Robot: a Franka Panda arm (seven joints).
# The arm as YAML. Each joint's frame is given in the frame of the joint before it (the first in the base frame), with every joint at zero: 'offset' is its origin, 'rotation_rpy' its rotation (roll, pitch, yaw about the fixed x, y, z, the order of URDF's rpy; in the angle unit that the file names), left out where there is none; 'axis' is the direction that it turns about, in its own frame. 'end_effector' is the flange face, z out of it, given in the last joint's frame.
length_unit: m
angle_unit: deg
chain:
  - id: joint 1
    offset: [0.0, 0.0, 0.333]
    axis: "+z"
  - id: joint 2
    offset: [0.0, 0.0, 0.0]
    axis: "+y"
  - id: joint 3
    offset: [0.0, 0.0, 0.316]
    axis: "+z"
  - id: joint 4
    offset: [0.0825, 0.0, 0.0]
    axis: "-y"
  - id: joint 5
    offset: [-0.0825, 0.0, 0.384]
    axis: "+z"
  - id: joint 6
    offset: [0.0, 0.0, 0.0]
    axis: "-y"
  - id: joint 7
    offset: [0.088, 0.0, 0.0]
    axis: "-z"
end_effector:
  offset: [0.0, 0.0, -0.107]
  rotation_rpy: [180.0, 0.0, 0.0]
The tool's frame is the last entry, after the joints.
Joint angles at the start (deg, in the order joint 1, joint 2, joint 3, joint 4, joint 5, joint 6, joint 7):
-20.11, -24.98, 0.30, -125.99, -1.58, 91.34, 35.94
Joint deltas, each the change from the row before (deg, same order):
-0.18, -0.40, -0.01, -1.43, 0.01, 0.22, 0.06
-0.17, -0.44, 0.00, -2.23, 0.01, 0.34, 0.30
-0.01, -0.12, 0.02, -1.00, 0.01, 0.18, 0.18
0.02, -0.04, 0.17, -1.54, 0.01, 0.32, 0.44
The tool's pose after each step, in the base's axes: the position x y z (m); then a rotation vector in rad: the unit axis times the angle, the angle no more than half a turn. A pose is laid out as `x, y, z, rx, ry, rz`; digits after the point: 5 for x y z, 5 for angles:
0.37398, -0.13891, 0.53327, 2.71695, -1.44015, -0.27300
0.36819, -0.13804, 0.51886, 2.70502, -1.44730, -0.31111
0.36597, -0.13713, 0.51193, 2.69953, -1.44925, -0.32932
0.36328, -0.13466, 0.50036, 2.68875, -1.45117, -0.35921

